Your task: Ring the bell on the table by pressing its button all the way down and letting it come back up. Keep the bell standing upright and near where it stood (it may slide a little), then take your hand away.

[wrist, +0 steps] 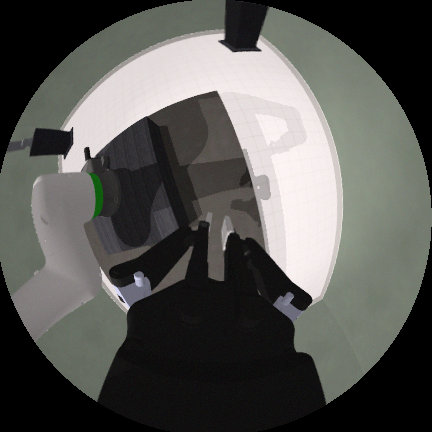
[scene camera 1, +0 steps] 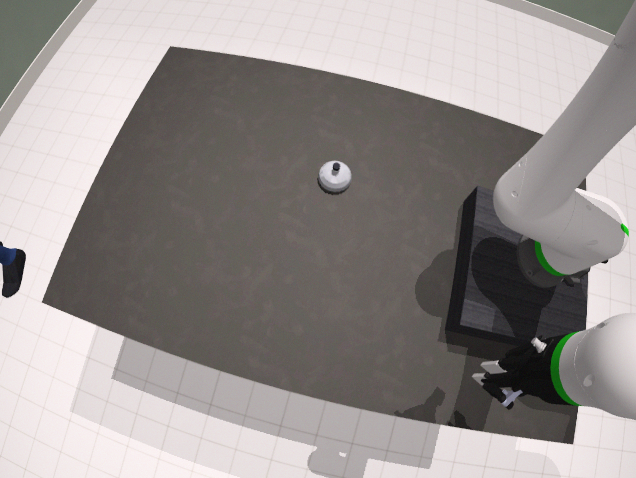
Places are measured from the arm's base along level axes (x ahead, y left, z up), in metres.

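Pixels of known places: gripper, fingertip midpoint: (wrist: 216, 221) (scene camera 1: 482, 373); arm's base, link origin: (wrist: 105, 192) (scene camera 1: 541, 257).
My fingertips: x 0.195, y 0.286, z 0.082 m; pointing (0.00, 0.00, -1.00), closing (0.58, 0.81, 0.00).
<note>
For each thing: its top centre in the pictures, then the offset to it from my fingertips. Level surfaces: height alone.
- bell, top centre: (scene camera 1: 336, 165) 0.329 m ahead, 0.455 m right, 0.107 m down
- silvery-white dome with a small black button, top centre: (scene camera 1: 336, 165) 0.329 m ahead, 0.455 m right, 0.107 m down
- dark table, surface height: 0.173 m down
The bell (scene camera 1: 334, 179), a silvery-white dome with a small black button (scene camera 1: 336, 166) on top, stands upright on the dark table (scene camera 1: 231, 231) (wrist: 222, 125), a little right of the middle in the scene view. The bell does not show in the wrist view. My gripper (scene camera 1: 484, 372) (wrist: 216, 221) is at the lower right of the scene view, far from the bell, and points left. Its fingers are drawn almost together, with a narrow gap and nothing held between them.
The dark robot base block (scene camera 1: 485, 221) (wrist: 130, 150) stands at the table's right side, with the arm above it. A person's dark shoe (scene camera 1: 12, 272) shows on the floor beyond the left table edge. Two black boxy fixtures (wrist: 243, 25) (wrist: 51, 142) show in the wrist view.
</note>
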